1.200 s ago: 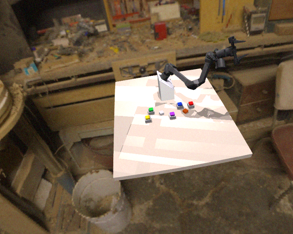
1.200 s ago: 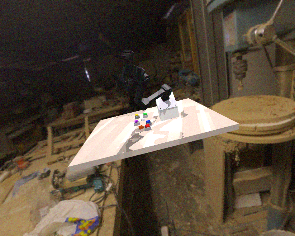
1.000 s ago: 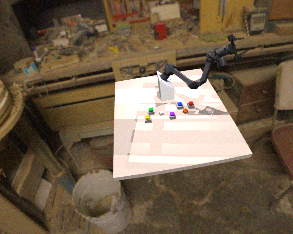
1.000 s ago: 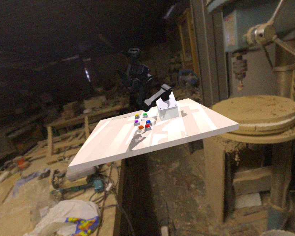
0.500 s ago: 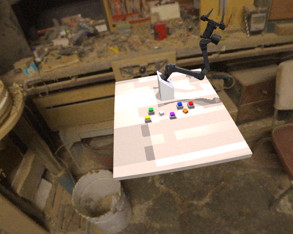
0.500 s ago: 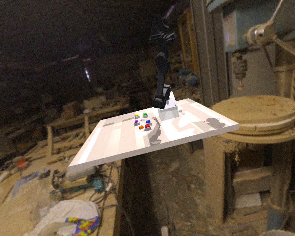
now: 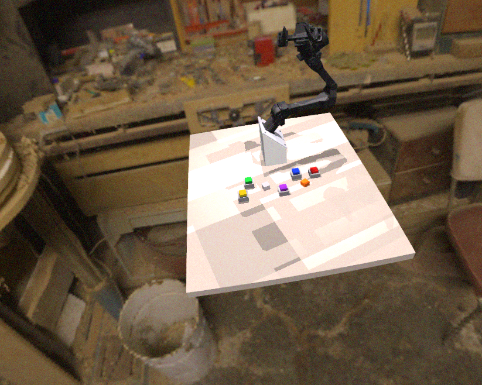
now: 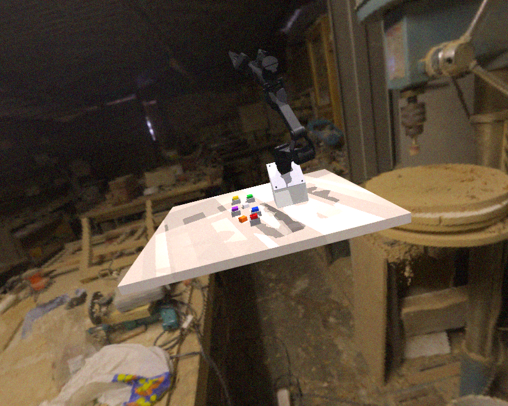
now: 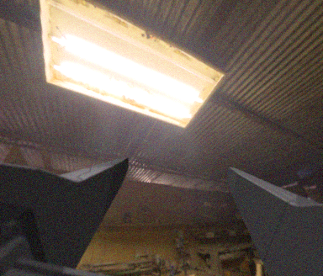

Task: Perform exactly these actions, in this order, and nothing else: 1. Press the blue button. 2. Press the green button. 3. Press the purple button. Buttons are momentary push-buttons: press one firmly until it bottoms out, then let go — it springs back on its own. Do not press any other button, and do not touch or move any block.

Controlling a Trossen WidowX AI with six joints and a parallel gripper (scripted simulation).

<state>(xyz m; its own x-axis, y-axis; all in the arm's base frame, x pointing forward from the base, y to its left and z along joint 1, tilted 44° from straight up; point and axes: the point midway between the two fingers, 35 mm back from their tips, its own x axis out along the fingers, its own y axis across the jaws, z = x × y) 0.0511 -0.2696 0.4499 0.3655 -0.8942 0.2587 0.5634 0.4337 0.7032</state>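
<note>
The blue button is 60 mm ahead of my gripper tip, 30 mm to the right of it and 670 mm below it. Also, from my gripper tip: red button (90 mm ahead, 50 mm to the left, 670 mm below); then purple button (150 mm ahead, 130 mm to the right, 670 mm below); then orange block (140 mm ahead, 10 mm to the right, 690 mm below).
</note>
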